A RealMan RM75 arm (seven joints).
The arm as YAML. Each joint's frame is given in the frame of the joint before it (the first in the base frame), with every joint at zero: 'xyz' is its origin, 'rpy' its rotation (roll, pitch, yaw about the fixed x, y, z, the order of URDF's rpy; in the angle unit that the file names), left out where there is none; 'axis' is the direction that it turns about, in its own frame. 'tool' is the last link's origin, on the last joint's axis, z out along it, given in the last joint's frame.
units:
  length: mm
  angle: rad
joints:
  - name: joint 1
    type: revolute
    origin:
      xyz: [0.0, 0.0, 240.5]
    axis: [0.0, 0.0, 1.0]
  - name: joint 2
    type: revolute
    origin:
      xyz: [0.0, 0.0, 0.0]
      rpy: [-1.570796, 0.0, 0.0]
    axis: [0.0, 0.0, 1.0]
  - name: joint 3
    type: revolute
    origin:
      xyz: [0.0, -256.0, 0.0]
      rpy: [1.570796, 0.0, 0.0]
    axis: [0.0, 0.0, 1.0]
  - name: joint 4
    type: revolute
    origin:
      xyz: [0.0, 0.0, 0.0]
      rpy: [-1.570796, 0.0, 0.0]
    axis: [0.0, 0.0, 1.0]
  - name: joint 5
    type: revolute
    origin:
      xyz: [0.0, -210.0, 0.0]
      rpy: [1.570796, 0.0, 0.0]
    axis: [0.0, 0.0, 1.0]
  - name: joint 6
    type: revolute
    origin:
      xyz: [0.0, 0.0, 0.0]
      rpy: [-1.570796, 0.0, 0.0]
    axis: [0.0, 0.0, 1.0]
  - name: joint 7
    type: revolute
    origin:
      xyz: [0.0, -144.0, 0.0]
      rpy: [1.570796, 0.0, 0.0]
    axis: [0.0, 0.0, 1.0]
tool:
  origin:
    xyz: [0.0, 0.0, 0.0]
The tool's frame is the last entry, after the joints.
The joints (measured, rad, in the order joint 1, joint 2, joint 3, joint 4, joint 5, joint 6, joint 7), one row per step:
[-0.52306, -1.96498, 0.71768, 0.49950, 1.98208, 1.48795, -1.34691]
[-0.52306, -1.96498, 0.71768, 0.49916, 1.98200, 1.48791, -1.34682]
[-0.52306, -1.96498, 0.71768, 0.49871, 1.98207, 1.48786, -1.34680]
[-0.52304, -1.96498, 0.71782, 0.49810, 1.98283, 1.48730, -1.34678]
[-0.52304, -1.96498, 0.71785, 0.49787, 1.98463, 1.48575, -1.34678]
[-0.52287, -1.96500, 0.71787, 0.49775, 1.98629, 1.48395, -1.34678]
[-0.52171, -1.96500, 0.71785, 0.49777, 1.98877, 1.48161, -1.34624]
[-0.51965, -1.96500, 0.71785, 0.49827, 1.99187, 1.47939, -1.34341]
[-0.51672, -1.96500, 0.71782, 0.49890, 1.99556, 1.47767, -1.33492]
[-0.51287, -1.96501, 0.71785, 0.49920, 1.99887, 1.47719, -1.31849]
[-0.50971, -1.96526, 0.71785, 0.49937, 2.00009, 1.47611, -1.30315]
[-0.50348, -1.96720, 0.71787, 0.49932, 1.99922, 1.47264, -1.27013]
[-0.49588, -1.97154, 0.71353, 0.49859, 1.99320, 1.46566, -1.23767]
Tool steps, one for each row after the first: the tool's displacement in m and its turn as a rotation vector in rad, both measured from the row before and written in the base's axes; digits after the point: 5 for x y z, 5 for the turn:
[-0.00002, -0.00003, -0.00005, -0.00010, -0.00018, 0.00015]
[-0.00004, -0.00006, -0.00008, -0.00028, -0.00015, 0.00028]
[-0.00017, -0.00010, -0.00017, -0.00061, 0.00065, 0.00059]
[-0.00034, -0.00002, -0.00015, -0.00035, 0.00214, 0.00087]
[-0.00039, -0.00002, -0.00013, -0.00003, 0.00222, 0.00109]
[-0.00085, -0.00031, -0.00014, 0.00007, 0.00343, 0.00179]
[-0.00116, -0.00059, -0.00010, 0.00052, 0.00496, 0.00033]
[-0.00144, -0.00094, -0.00012, 0.00154, 0.00732, -0.00408]
[-0.00160, -0.00137, -0.00017, 0.00298, 0.00917, -0.01056]
[-0.00119, -0.00097, -0.00015, 0.00423, 0.00728, -0.00993]
[-0.00191, -0.00171, -0.00074, 0.01118, 0.01242, -0.02113]
[-0.00191, -0.00143, -0.00095, 0.01871, 0.00643, -0.01533]

